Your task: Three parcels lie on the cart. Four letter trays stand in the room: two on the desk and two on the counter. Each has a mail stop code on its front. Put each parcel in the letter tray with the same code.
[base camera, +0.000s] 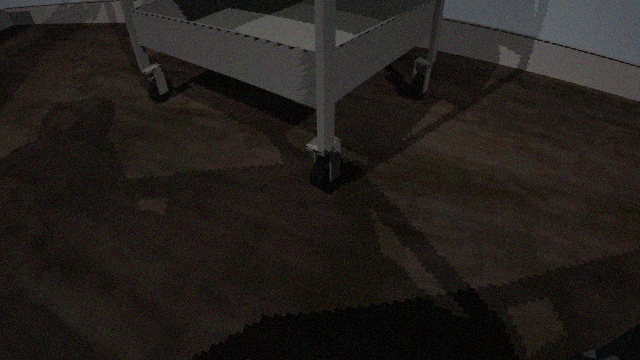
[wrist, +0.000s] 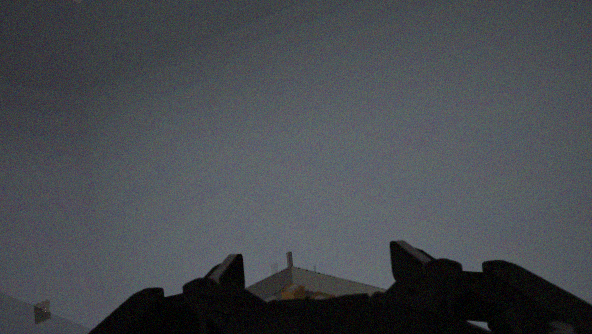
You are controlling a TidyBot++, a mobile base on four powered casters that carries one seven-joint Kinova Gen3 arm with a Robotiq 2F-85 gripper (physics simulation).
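Frame: origin at the arm's base, x ahead, y left, z up, level; centimetres.
Where they show: gripper, fingertip midpoint: [wrist: 316, 264].
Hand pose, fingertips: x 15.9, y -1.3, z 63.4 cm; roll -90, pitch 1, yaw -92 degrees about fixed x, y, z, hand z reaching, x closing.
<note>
After its pixels a point has its place.
The cart [base camera: 225, 62] {x 55.8, y 7.2, z -24.6 cm} [wrist: 330, 284] {x 85.7, y -8.9, z 30.4 cm} is pale grey. In the base view its lower shelf, posts and casters show ahead, with one corner post nearest the camera. In the wrist view a far corner of it shows low between the fingers. Orange-brown surfaces [wrist: 296, 292] {x 80.7, y 2.3, z 31.3 cm}, apparently parts of parcels, show inside that corner; their codes cannot be read and the rest is hidden behind the gripper. My gripper [wrist: 316, 264] {x 15.9, y -1.3, z 63.4 cm} is open, with nothing between its fingertips. The letter trays, desk and counter do not show in either view.
A plain blue-grey wall [base camera: 580, 30] {x 77.1, y -70.8, z -26.5 cm} [wrist: 320, 135] {x 106.1, y -12.9, z 82.0 cm} stands behind the cart, with a pale baseboard [base camera: 565, 67] {x 76.2, y -69.7, z -36.1 cm} along its foot. A small brownish square [wrist: 42, 311] {x 153.1, y 155.9, z 0.5 cm} shows at the wrist view's lower left. The nearest caster [base camera: 327, 170] {x 44.4, y -5.1, z -35.4 cm} stands on the dark brown floor [base camera: 225, 240] {x 37.8, y 8.4, z -39.7 cm}.
</note>
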